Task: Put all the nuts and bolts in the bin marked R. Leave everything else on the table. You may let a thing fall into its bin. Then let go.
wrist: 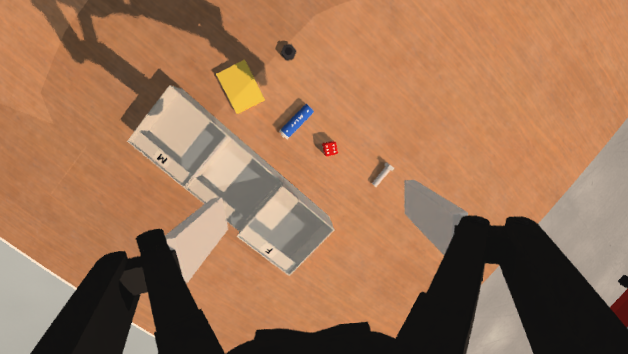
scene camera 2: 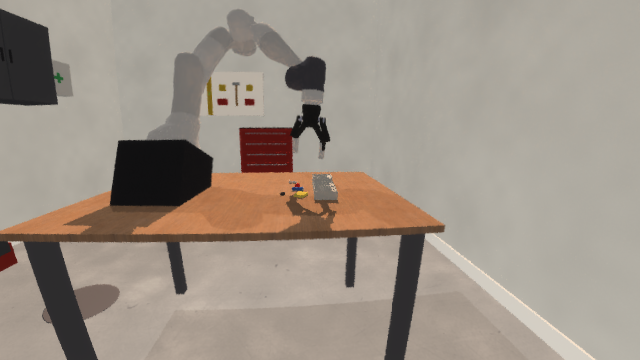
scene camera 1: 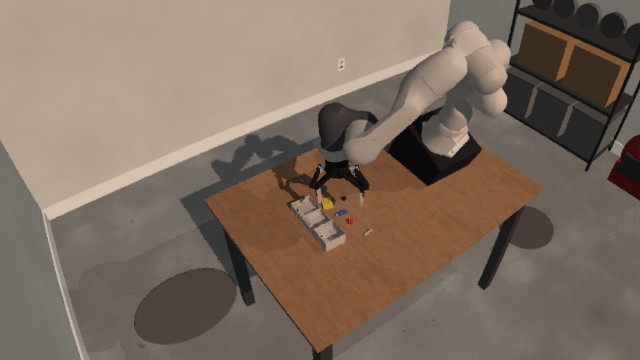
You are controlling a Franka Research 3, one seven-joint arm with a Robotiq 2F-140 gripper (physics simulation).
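Observation:
A black hex nut (scene camera 1: 343, 198) (scene camera 2: 282, 193) (wrist: 288, 51) lies on the table near the yellow block. A light grey bolt (scene camera 1: 368, 232) (scene camera 2: 292, 182) (wrist: 383, 174) lies on its side at the other end of the row of loose things. Bin R (scene camera 1: 314, 217) (wrist: 240, 175) is the middle compartment of the grey tray, between the bins marked M and F; its label is hidden behind the left finger in the wrist view. My gripper (scene camera 1: 340, 197) (scene camera 2: 308, 151) (wrist: 314, 205) is open and empty, high above the table, pointing down.
A yellow block (scene camera 1: 327, 203) (scene camera 2: 300, 194) (wrist: 240, 87), a blue battery (scene camera 1: 341, 213) (wrist: 297, 121) and a red die (scene camera 1: 350, 221) (wrist: 330, 148) lie beside the tray, between nut and bolt. Bin M (wrist: 177, 125) and bin F (wrist: 287, 227) flank the middle bin.

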